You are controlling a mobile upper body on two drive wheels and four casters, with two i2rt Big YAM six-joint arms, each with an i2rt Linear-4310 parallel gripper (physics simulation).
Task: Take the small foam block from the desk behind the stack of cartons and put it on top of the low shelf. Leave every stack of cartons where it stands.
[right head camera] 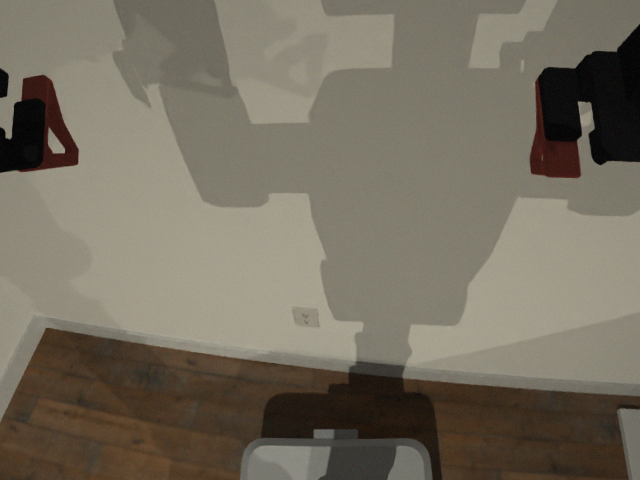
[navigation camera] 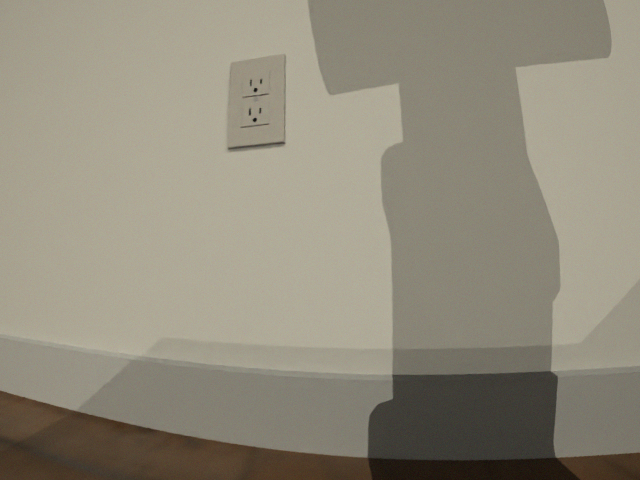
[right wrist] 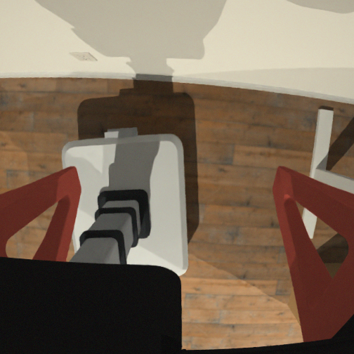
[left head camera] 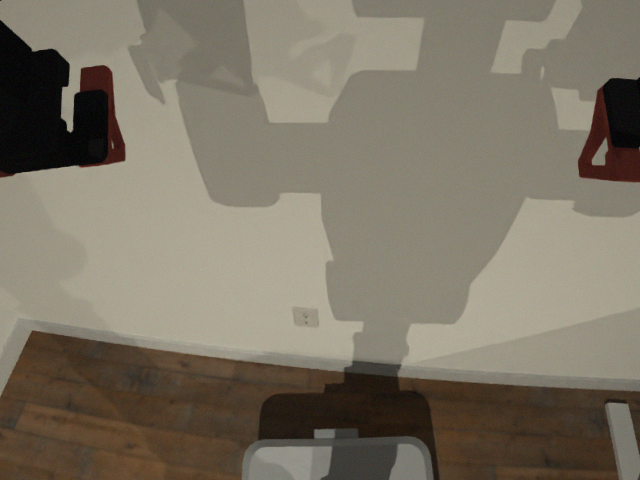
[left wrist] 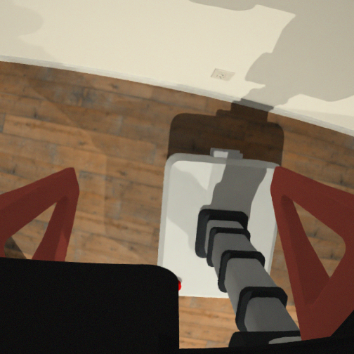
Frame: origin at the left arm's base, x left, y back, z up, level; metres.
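Seen in the pictures: left gripper, fingertip midpoint: (right head camera: 27, 164) (left head camera: 67, 160); right gripper, fingertip midpoint: (right head camera: 592, 167) (left head camera: 633, 171).
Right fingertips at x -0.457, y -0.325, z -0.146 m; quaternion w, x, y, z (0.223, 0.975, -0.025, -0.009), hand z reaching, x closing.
Observation:
A point is followed by its place in that frame.
The small foam block, the stack of cartons and the low shelf do not show clearly in any view. A white foot bar (left head camera: 622, 434) (right head camera: 630, 444) (right wrist: 324, 137) on the floor, like a desk's, is partly seen at the right; no desk top shows. My left gripper (left head camera: 62, 163) {x 0.008, y -0.340, z -0.136 m} (left wrist: 174, 177) is open, its red fingers wide apart with nothing between them, held high over the floor and base. My right gripper (right wrist: 176, 177) is open and empty in the same way; it shows at the right edge of both head views.
A pale wall (left head camera: 206, 258) {x 0.083, y -0.657, z -0.745 m} (right head camera: 206, 258) {x 0.077, y -0.656, z -0.745 m} (navigation camera: 155, 232) {x -0.011, y -0.645, z -1.162 m} stands close ahead, with an outlet (left head camera: 305, 316) {x -0.145, y -0.622, z -0.995 m} (right head camera: 306, 316) {x -0.148, y -0.622, z -0.996 m} (left wrist: 222, 74) (right wrist: 83, 56) (navigation camera: 256, 103) {x -0.147, y -0.622, z -1.016 m}. My shadow falls on it. A wall corner is at the left in the head views. My white base (left head camera: 289, 462) {x -0.096, y -0.256, z -1.150 m} (right head camera: 279, 462) {x -0.074, y -0.253, z -1.150 m} (left wrist: 185, 190) (right wrist: 170, 200) is below.

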